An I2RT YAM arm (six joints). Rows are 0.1 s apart.
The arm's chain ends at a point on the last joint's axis. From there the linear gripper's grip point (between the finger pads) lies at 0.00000 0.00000 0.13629 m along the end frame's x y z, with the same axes.
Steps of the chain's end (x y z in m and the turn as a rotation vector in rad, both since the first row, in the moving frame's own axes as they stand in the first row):
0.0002 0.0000 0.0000 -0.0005 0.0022 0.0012
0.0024 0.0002 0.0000 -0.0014 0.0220 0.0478
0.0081 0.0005 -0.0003 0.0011 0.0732 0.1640
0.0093 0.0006 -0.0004 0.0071 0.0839 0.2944
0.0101 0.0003 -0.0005 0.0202 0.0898 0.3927
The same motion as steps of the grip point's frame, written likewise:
0.0005 0.0001 0.0000 -0.0005 0.0022 0.0012
0.0054 0.0005 0.0000 -0.0014 0.0220 0.0478
0.0180 0.0012 -0.0007 0.0011 0.0732 0.1640
0.0207 0.0013 -0.0009 0.0071 0.0839 0.2944
0.0225 0.0000 -0.0011 0.0202 0.0898 0.3927

